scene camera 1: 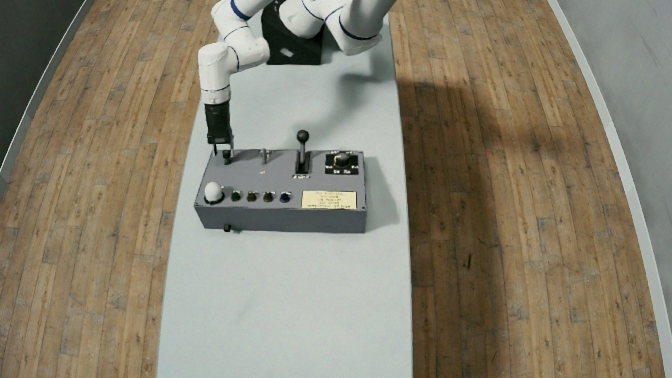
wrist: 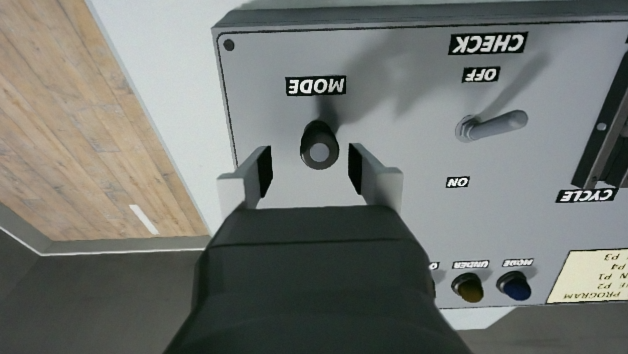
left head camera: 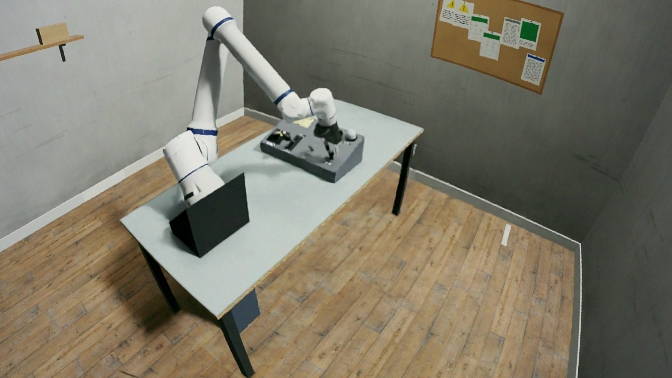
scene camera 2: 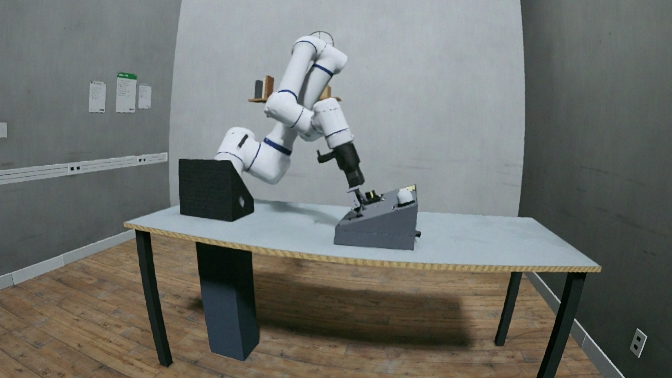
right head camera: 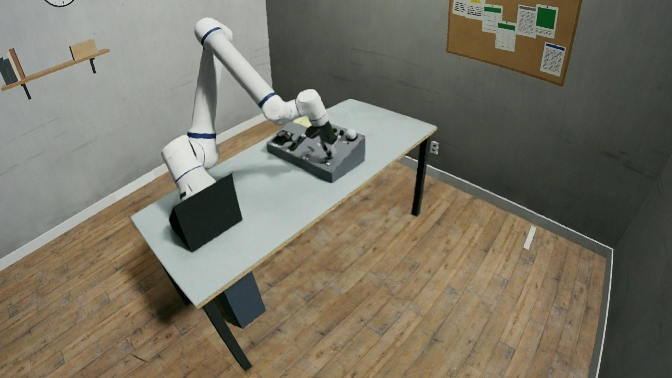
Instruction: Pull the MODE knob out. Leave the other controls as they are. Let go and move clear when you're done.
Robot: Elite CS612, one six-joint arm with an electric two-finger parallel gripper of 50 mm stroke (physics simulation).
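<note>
The MODE knob is a short black post with a grey disc on its end, on the sloped face of the grey control box. My gripper is open and holds nothing. In the wrist view its two fingertips stand on either side of the knob, with a gap on both sides; the gap to the right finger is narrower. How deep the fingertips reach along the knob is hard to tell. The MODE label shows upside down beyond the knob.
The CHECK toggle stands beside the knob. Further along are the CYCLE lever and a rotary selector. A white dome and several small lamps line the box's other edge, with a yellow label.
</note>
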